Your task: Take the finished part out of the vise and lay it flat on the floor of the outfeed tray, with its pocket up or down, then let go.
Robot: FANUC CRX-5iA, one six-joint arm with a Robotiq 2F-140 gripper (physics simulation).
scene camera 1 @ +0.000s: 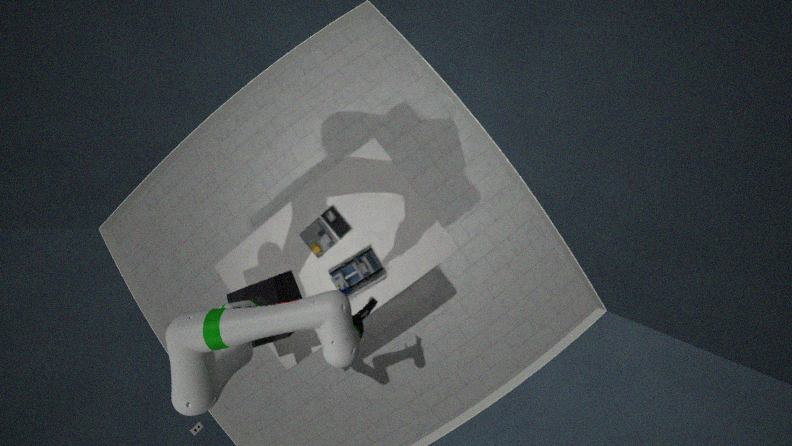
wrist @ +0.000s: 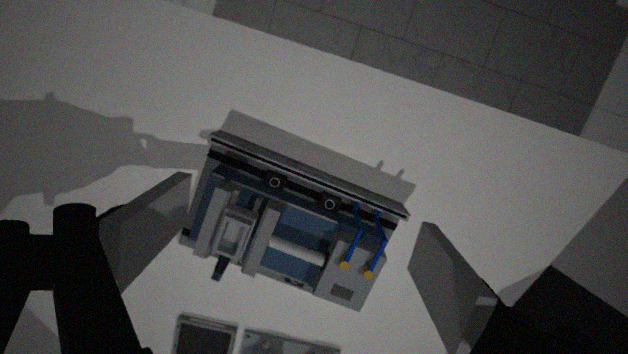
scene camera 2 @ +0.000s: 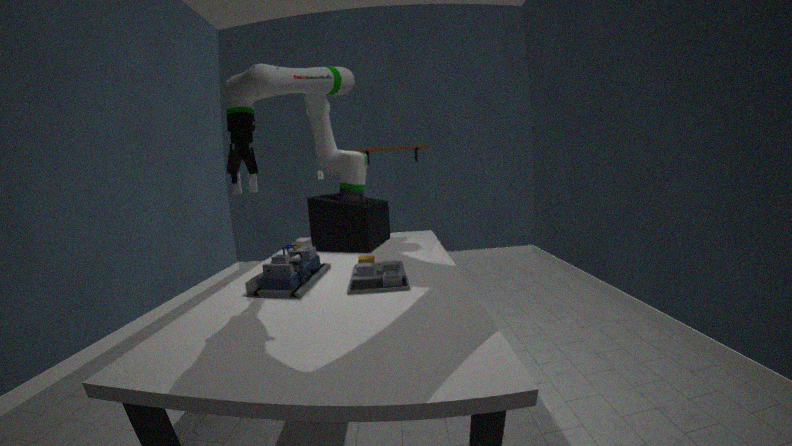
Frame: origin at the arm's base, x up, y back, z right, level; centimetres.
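Seen in the pictures: gripper, between the fingertips: [scene camera 1: 361, 308] [wrist: 303, 223] [scene camera 2: 246, 193]; arm's base, origin of its link: [scene camera 2: 350, 200].
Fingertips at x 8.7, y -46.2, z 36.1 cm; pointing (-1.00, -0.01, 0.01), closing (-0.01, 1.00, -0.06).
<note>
Offsets run from my fingertips to a thing's middle. "*": to the spot under its first point.
The finished part @(dz -12.1, dx -23.1, dy -8.4 cm) [wrist: 235, 239], light grey with a rectangular pocket facing up, sits between two upright grey jaws of the vise @(dz -13.4, dx -27.9, dy -1.7 cm) [wrist: 306, 224] [scene camera 2: 282, 281] [scene camera 1: 357, 274]. A short dark stub @(* dz -17.6, dx -23.2, dy -9.8 cm) [wrist: 220, 268] sticks out beside it. My gripper [wrist: 303, 223] [scene camera 2: 244, 185] [scene camera 1: 365, 310] is open and empty, high above the table on the vise's side. In the wrist view the vise shows between its fingers, far below. The dark-floored outfeed tray [wrist: 207, 321] [scene camera 1: 339, 225] [scene camera 2: 379, 288] lies beside the vise, partly cut off in the wrist view. A small light part @(dz -47.8, dx -30.5, dy -14.6 cm) [scene camera 1: 331, 216] [scene camera 2: 392, 277] lies in it.
A grey plate @(dz -44.7, dx -32.4, dy +0.8 cm) [scene camera 1: 310, 233] [wrist: 300, 347] adjoins the tray and carries a yellow block @(dz -40.7, dx -30.2, dy +5.7 cm) [scene camera 1: 315, 248] [scene camera 2: 366, 259] and grey pieces. Blue hoses @(* dz -11.2, dx -21.8, dy +7.1 cm) [wrist: 354, 247] rise from the vise's end block. A long rail @(dz -4.8, dx -29.3, dy +0.5 cm) [wrist: 310, 175] runs along its side. The black robot pedestal [scene camera 2: 346, 224] stands behind.
</note>
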